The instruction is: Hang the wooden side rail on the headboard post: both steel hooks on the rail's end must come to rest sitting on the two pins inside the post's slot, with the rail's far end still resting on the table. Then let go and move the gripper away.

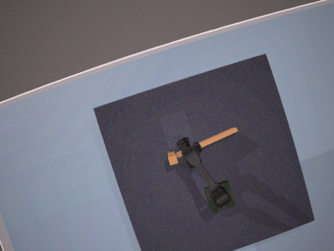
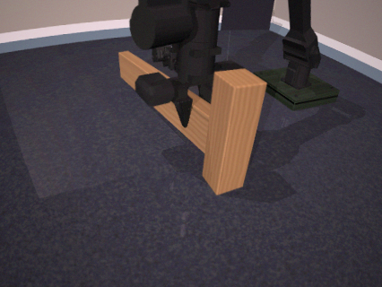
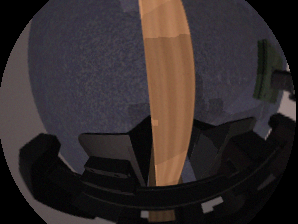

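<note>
Now: the headboard post 1 cm ahead of my gripper tip, 10 cm to the left of it and 4 cm above it.
</note>
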